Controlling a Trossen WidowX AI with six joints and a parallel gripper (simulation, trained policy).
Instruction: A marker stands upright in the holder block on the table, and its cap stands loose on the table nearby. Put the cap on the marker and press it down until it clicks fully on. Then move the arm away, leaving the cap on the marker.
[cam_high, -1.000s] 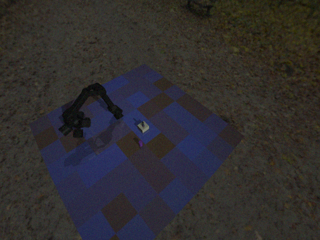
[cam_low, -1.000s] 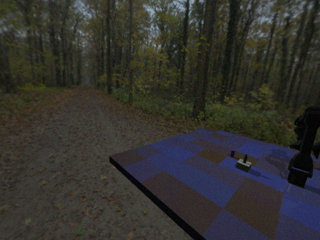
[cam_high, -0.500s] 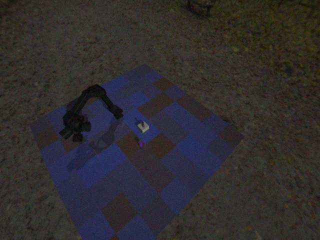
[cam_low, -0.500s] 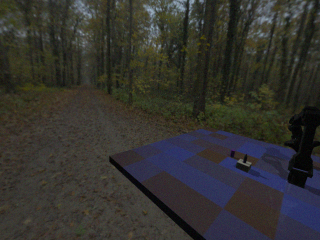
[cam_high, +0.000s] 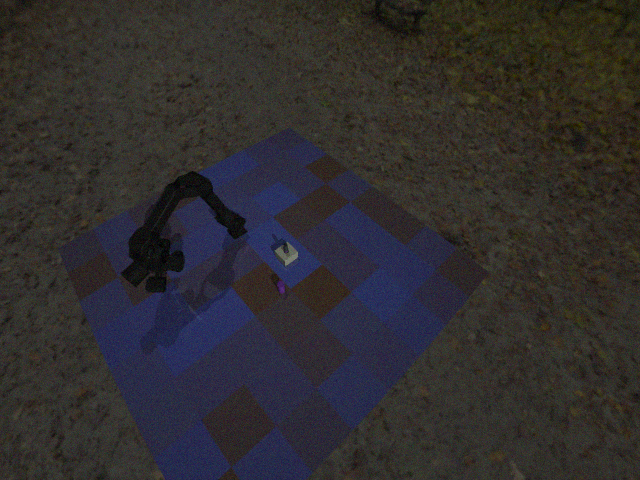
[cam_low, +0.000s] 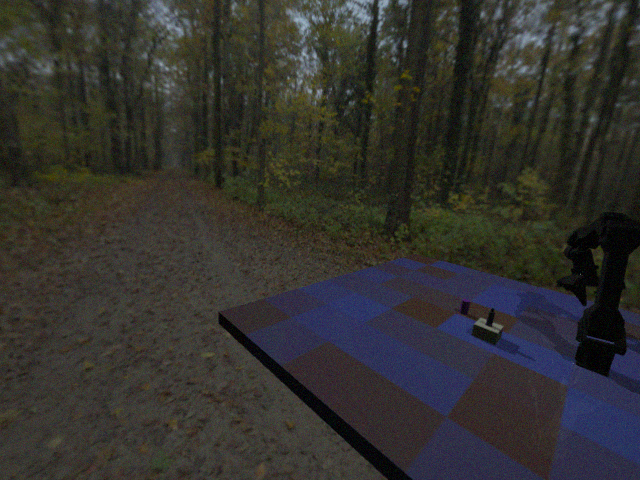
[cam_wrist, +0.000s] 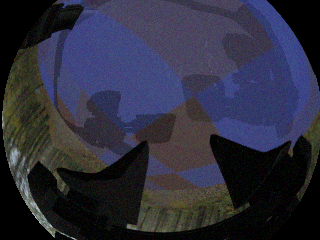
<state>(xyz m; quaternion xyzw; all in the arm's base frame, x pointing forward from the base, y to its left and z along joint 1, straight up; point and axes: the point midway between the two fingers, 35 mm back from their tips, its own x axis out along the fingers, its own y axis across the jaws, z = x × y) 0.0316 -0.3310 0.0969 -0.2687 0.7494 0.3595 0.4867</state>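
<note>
My gripper tip is now 330 mm short of the purple cap, 310 mm to the right of it and 40 mm above it. Round my gripper tip: holder block: 220 mm ahead, 410 mm to the left, 50 mm below; dark marker: 220 mm ahead, 410 mm to the left.
</note>
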